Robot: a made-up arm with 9 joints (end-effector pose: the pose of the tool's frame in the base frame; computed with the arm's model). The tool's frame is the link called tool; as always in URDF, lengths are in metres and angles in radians.
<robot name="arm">
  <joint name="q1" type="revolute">
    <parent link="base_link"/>
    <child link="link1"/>
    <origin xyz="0 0 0.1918" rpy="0 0 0"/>
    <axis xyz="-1 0 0"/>
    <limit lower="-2.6" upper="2.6" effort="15" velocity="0.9"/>
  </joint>
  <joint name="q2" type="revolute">
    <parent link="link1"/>
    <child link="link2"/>
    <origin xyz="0.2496 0.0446 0.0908" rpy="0 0 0"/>
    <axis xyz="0 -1 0"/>
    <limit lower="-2.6" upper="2.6" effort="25" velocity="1.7"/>
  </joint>
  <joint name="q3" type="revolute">
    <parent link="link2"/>
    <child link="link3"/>
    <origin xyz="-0.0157 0.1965 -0.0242" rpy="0 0 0"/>
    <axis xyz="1 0 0"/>
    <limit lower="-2.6" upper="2.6" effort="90" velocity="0.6"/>
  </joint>
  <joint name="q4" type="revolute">
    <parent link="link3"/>
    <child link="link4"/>
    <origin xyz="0.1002 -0.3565 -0.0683" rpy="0 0 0"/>
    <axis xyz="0 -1 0"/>
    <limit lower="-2.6" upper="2.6" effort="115" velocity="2"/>
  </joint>
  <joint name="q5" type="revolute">
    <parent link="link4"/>
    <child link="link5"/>
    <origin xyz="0.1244 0.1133 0.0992" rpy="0 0 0"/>
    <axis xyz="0 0 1"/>
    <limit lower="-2.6" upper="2.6" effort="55" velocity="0.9"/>
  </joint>
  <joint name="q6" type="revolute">
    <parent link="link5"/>
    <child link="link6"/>
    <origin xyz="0.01 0.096 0.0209" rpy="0 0 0"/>
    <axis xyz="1 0 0"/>
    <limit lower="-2.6" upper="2.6" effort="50" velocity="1.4"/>
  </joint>
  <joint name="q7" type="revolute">
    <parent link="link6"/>
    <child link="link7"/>
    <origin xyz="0.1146 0.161 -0.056" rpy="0 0 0"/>
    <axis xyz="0 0 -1"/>
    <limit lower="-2.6" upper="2.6" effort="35" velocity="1.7"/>
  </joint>
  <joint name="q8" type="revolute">
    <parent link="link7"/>
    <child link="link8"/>
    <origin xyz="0.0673 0.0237 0.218" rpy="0 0 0"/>
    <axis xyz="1 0 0"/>
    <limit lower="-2.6" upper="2.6" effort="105" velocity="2.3"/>
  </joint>
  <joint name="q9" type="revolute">
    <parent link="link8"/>
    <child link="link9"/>
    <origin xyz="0.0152 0.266 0.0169" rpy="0 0 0"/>
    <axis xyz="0 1 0"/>
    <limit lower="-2.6" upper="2.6" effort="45" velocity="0.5"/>
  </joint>
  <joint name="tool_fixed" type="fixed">
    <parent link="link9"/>
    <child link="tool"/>
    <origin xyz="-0.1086 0.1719 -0.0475" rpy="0 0 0"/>
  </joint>
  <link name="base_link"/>
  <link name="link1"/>
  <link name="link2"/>
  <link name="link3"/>
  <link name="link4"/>
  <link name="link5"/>
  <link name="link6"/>
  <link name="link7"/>
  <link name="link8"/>
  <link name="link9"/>
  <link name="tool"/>
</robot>
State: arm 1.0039 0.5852 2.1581 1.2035 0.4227 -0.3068 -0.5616 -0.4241 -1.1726
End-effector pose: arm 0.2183 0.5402 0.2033 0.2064 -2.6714 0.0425
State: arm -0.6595 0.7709 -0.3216 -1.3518 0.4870 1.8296 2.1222 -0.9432 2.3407
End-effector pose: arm 0.6928 0.2802 0.2545 0.1740 -1.0972 -0.3623
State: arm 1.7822 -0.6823 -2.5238 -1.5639 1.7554 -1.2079 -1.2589 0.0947 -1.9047
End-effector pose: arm 0.2383 0.1865 -0.6560 -0.8492 1.1414 -0.8950
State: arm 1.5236 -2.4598 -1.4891 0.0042 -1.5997 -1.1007 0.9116 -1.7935 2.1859
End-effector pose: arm 0.4556 -0.2993 0.1558 0.9585 2.6755 0.3970
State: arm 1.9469 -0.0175 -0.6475 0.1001 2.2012 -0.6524 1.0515 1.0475 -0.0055
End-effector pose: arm -0.3093 0.3986 -0.0570 -1.2855 1.3913 0.5095
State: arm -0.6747 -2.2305 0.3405 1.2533 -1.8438 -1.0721 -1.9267 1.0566 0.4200
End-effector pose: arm 0.6915 -0.1018 -0.1917 1.8621 2.3625 -0.6982
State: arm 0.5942 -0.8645 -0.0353 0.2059 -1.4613 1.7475 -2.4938 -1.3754 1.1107
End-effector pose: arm 0.7063 -0.0784 0.0194 -1.7178 -0.8982 -0.5107
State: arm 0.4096 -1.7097 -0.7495 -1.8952 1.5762 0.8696 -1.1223 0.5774 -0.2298
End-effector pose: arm 0.2289 -0.5464 -0.1605 1.7332 0.3966 -2.5617
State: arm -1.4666 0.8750 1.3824 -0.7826 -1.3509 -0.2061 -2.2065 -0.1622 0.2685
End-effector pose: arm 0.4704 -0.2671 0.3967 1.3721 -1.6841 1.4103
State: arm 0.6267 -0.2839 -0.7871 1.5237 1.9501 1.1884 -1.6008 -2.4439 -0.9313
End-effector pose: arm -0.0808 -0.0113 -0.0148 -1.6580 0.8312 -2.1097
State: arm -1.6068 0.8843 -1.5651 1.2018 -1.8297 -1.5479 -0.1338 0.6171 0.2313
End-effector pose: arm 0.3811 -0.8915 0.7591 0.7771 -0.0796 -2.3464
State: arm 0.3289 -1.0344 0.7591 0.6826 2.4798 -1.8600 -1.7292 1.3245 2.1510
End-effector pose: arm -0.4793 -0.0040 -0.1883 2.4660 -1.6117 0.8160
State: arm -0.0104 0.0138 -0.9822 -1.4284 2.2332 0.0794 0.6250 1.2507 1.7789
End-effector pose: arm 1.0511 0.2756 0.5569 -1.3188 -2.0867 -0.8114
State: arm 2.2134 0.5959 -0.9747 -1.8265 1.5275 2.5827 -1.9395 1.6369 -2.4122
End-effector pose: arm 0.1261 0.0637 0.6507 2.1673 -1.4685 -1.0395
